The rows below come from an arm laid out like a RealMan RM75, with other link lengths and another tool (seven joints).
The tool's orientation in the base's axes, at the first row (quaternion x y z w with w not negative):
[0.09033 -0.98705 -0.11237 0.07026]
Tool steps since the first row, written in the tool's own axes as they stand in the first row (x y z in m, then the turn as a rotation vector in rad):
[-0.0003 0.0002 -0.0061 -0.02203 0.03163 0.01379]
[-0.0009 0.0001 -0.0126 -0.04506 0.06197 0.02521]
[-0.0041 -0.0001 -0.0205 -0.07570 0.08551 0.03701]
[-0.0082 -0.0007 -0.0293 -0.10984 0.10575 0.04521]
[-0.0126 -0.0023 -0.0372 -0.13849 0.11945 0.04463]
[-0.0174 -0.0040 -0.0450 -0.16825 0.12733 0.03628]
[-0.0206 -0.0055 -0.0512 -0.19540 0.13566 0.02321]
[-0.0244 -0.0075 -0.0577 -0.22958 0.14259 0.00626]
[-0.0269 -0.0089 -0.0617 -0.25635 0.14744 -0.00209]
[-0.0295 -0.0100 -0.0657 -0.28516 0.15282 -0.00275]
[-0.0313 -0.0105 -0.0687 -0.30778 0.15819 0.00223]
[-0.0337 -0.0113 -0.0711 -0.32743 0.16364 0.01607]
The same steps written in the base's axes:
[0.0012 -0.0010 0.0059 0.01412 0.03748 -0.00850]
[0.0029 -0.0024 0.0121 0.02980 0.07341 -0.01513]
[0.0073 -0.0036 0.0193 0.05393 0.10439 -0.02462]
[0.0128 -0.0052 0.0271 0.08259 0.13213 -0.03183]
[0.0186 -0.0075 0.0339 0.10835 0.15070 -0.03145]
[0.0247 -0.0099 0.0404 0.13738 0.16228 -0.02506]
[0.0291 -0.0120 0.0457 0.16454 0.17280 -0.01371]
[0.0342 -0.0145 0.0510 0.19940 0.18254 0.00022]
[0.0375 -0.0162 0.0543 0.22600 0.19063 0.00624]
[0.0408 -0.0176 0.0576 0.25329 0.20124 0.00473]
[0.0431 -0.0184 0.0601 0.27365 0.21182 -0.00149]
[0.0460 -0.0192 0.0620 0.28970 0.22376 -0.01590]

